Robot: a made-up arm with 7 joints.
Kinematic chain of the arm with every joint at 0, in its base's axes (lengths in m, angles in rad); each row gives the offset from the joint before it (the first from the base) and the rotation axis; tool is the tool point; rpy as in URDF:
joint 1: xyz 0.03 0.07 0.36 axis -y
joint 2: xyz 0 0.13 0.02 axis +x
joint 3: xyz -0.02 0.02 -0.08 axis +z
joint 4: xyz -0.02 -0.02 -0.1 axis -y
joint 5: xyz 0.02 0 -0.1 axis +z
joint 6: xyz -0.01 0 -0.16 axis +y
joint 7: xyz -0.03 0 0.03 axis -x
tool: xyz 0 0 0 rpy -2.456 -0.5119 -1.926
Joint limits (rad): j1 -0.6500..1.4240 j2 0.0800..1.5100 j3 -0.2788..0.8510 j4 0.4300..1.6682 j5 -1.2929..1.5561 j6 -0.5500..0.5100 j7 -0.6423..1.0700
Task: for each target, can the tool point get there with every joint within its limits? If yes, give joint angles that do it. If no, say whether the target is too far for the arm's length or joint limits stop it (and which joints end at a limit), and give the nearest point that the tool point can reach.
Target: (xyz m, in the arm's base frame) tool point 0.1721 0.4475 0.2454
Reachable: yes | joints -0.3983 1.0407 0.4772 1.2338 1.1253 0.1933 0.2556
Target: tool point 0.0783 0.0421 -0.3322
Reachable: no: too far | nearest point 0.0574 0.1648 -0.0327 | short by 0.324 m
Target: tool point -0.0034 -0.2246 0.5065
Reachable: no: joint limits stop it (at a limit: joint 1, joint 2, joint 3, joint 4, joint 5, joint 6) | nearest point 0.1797 0.1003 0.5185 | short by 0.373 m
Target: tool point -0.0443 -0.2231 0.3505
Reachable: no: joint limits stop it (at a limit: joint 1, joint 2, joint 3, joint 4, joint 5) | nearest point 0.0941 0.1022 0.1541 | short by 0.404 m
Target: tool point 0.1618 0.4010 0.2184
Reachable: yes | joints -0.3364 1.1734 -0.1597 1.3761 -0.2773 0.3893 0.2246
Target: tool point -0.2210 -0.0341 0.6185
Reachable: no: joint limits stop it (at a limit: joint 1, joint 2, joint 3, joint 4, joint 5, joint 6) | nearest point -0.0967 0.3450 0.5640 | short by 0.403 m
